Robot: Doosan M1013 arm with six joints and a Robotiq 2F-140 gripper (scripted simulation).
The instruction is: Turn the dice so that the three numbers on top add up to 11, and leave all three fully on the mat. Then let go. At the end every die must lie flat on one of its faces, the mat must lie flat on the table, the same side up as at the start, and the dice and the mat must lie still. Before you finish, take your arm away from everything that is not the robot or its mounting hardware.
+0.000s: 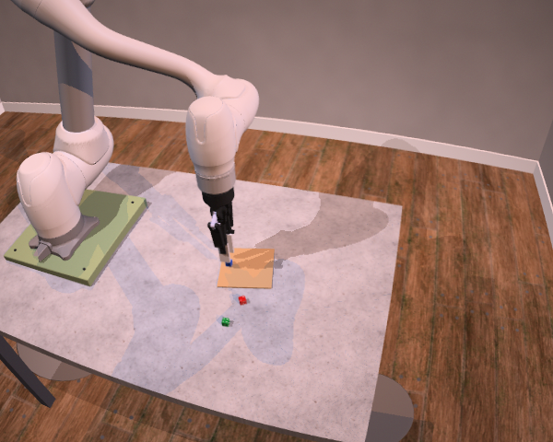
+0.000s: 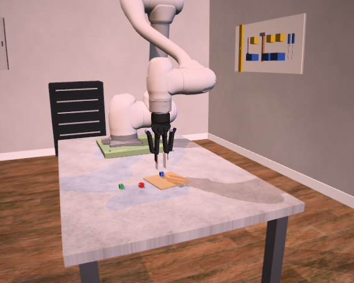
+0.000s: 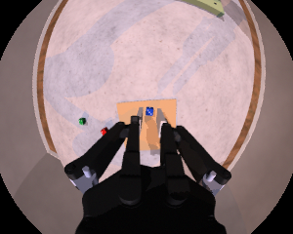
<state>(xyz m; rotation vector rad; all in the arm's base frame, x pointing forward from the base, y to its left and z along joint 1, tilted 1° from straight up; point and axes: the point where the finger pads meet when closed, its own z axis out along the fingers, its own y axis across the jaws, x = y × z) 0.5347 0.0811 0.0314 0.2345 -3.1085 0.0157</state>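
Right now the blue die is 60 mm below my hand. From my hand the other things lie so: red die 100 mm to the right, 80 mm ahead, 60 mm below; orange mat 70 mm below, 50 mm ahead, 10 mm to the left; green die 180 mm to the right, 70 mm ahead, 60 mm below.
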